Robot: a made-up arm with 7 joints. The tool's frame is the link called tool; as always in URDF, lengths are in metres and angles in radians.
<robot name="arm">
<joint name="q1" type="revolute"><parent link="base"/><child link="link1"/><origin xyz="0 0 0.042" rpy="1.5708 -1.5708 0"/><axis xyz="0 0 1"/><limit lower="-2.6" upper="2.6" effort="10" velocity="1.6"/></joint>
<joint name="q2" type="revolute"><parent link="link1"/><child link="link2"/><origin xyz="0.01 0.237 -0.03" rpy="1.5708 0 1.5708"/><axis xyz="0 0 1"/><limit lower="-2.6" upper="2.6" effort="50" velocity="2"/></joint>
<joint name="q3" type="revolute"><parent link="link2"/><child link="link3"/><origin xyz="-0.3 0.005 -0.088" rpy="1.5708 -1.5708 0"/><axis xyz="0 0 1"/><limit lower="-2.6" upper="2.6" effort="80" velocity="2.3"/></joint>
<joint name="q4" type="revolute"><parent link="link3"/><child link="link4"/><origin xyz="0.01 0.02 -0.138" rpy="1.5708 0 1.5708"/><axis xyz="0 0 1"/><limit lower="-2.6" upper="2.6" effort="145" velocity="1.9"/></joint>
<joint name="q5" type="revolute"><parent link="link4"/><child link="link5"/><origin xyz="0.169 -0.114 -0.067" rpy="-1.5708 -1.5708 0"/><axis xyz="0 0 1"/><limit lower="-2.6" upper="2.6" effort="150" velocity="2.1"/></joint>
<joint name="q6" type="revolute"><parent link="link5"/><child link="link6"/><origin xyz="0.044 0.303 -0.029" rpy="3.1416 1.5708 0"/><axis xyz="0 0 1"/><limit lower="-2.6" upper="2.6" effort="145" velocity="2.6"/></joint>
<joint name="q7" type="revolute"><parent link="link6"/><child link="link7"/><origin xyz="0.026 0.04 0.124" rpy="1.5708 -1.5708 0"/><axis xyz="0 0 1"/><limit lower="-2.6" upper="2.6" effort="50" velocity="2.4"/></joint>
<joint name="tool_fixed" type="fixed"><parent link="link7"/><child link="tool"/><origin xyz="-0.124 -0.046 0.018" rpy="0 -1.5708 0"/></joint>
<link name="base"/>
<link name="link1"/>
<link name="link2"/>
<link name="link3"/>
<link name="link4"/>
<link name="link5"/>
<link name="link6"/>
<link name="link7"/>
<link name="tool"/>
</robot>
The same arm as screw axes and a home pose.
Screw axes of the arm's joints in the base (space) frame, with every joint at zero. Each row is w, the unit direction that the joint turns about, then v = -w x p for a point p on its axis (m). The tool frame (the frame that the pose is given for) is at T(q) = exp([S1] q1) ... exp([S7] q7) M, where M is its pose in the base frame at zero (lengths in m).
S1 = (0, -1, 0, 0.042, 0, 0)
S2 = (0, 0, 1, 0.03, 0.237, 0)
S3 = (0, 1, 0, 0.036, 0, 0.063)
S4 = (0, 0, 1, -0.113, -0.083, 0)
S5 = (0, 1, 0, 0.093, 0, 0.252)
S6 = (0, 0, -1, 0.256, 0.555, 0)
S7 = (1, 0, 0, 0, -0.173, 0.282)
M =
1 0 -0.000015 0.533
0 1 -0.000007 -0.328
0.000015 0.000007 1 -0.049
0 0 0 1
Joint limits (rad, base to tool): -2.6..2.6 -2.6..2.6 -2.6..2.6 -2.6..2.6 -2.6..2.6 -2.6..2.6 -2.6..2.6

